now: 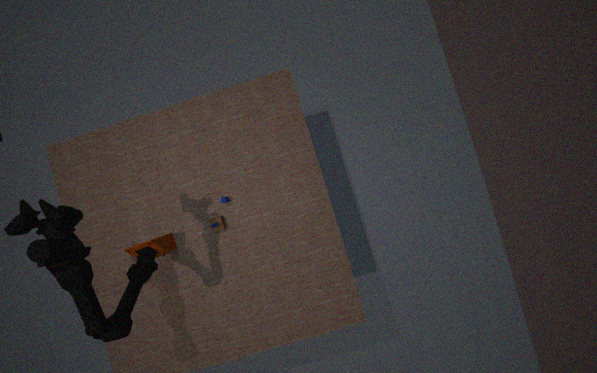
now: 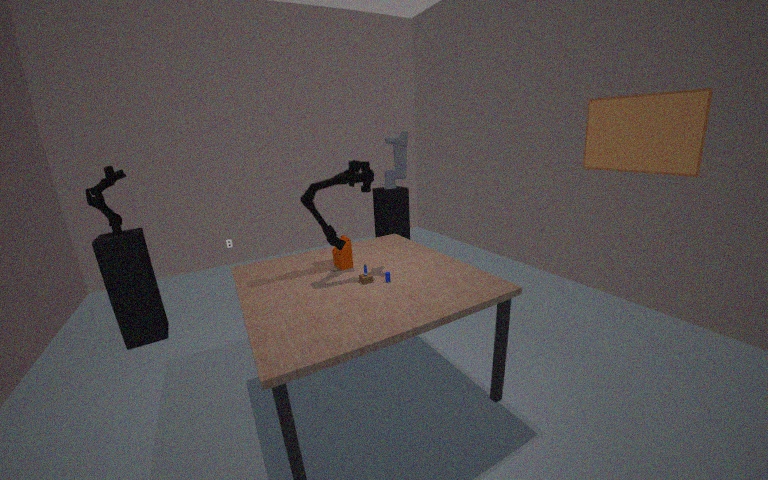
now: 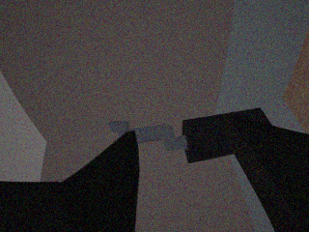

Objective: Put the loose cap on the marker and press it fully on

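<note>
My gripper tip is 38 cm short of the blue cap, 17 cm to the left of it and 52 cm above it. The rest, counted from my gripper tip: holder block 30 cm ahead, 27 cm to the right, 53 cm below.
</note>
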